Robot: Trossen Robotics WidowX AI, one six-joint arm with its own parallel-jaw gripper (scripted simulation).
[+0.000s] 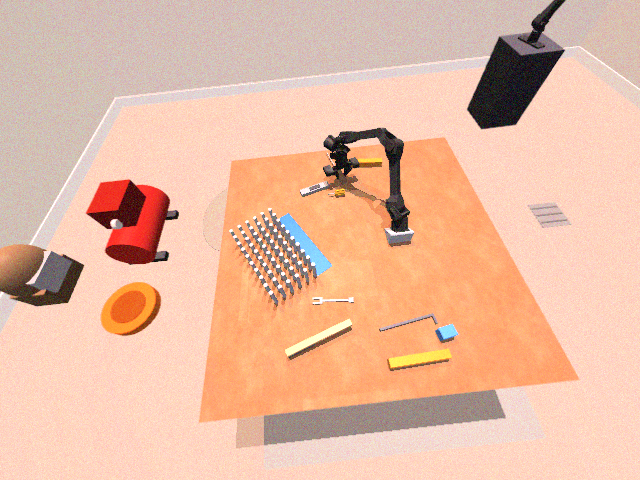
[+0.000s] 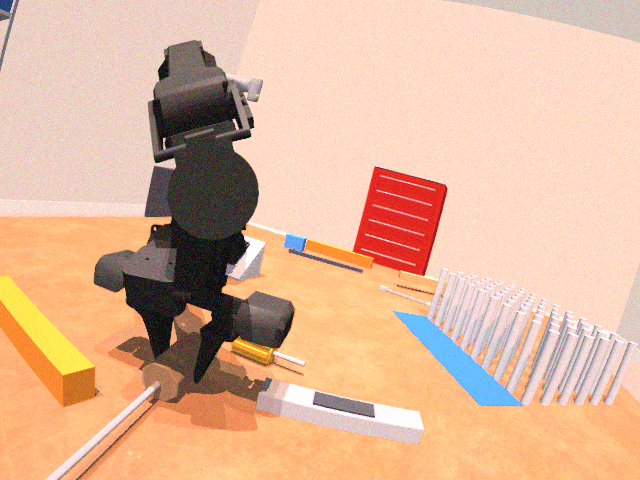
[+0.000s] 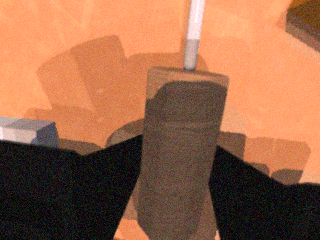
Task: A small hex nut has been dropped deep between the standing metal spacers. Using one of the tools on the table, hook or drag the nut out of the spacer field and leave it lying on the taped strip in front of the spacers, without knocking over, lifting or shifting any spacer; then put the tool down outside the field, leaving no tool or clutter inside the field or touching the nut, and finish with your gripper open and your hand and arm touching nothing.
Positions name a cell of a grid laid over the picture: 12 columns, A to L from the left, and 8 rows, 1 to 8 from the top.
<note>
I see my gripper (image 2: D7), a yellow-handled tool (image 2: E6) and a yellow bar (image 2: G5).
My gripper also shows in image 3 (image 3: G5). Image 3 misses the yellow-handled tool: it is out of frame.
</note>
